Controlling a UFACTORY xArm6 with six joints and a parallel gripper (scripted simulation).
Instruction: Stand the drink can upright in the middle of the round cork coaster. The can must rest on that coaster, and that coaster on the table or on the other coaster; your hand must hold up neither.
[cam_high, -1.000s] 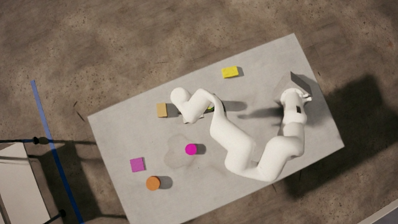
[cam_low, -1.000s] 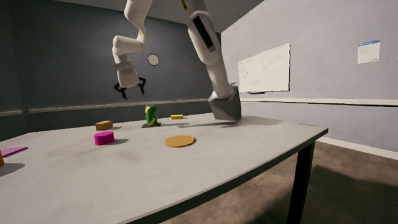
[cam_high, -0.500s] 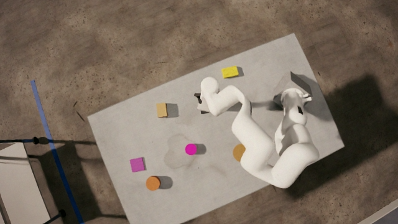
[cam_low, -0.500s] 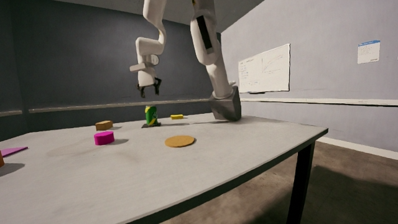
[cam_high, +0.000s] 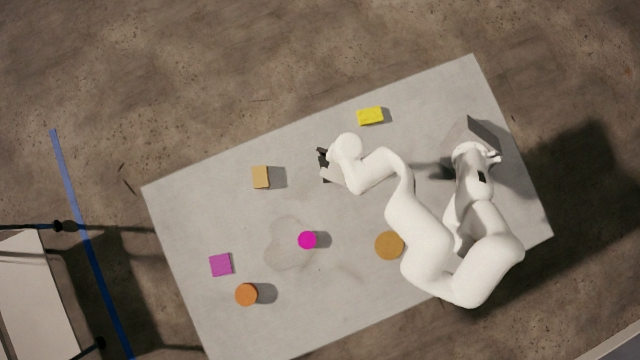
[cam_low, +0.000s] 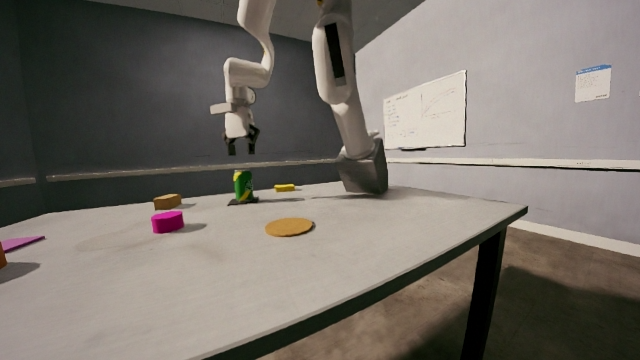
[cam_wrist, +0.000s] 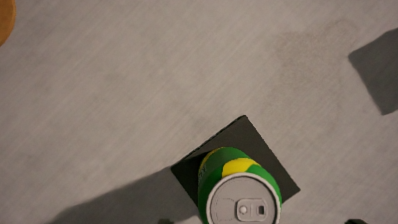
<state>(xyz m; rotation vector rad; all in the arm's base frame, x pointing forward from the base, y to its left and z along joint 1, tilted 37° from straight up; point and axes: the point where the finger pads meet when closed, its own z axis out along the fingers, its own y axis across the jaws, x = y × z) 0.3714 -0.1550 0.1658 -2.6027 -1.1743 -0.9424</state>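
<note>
Now: hand 18 cm above the dark square coaster, 1 cm to the left of it and 1 cm short of it. The rest, counted from my hand: round cork coaster (31 cm to the left, 18 cm below, 13 cm behind); then magenta disc (23 cm to the left, 17 cm below, 16 cm ahead); then tan block (28 cm ahead, 16 cm below, 3 cm to the right).
</note>
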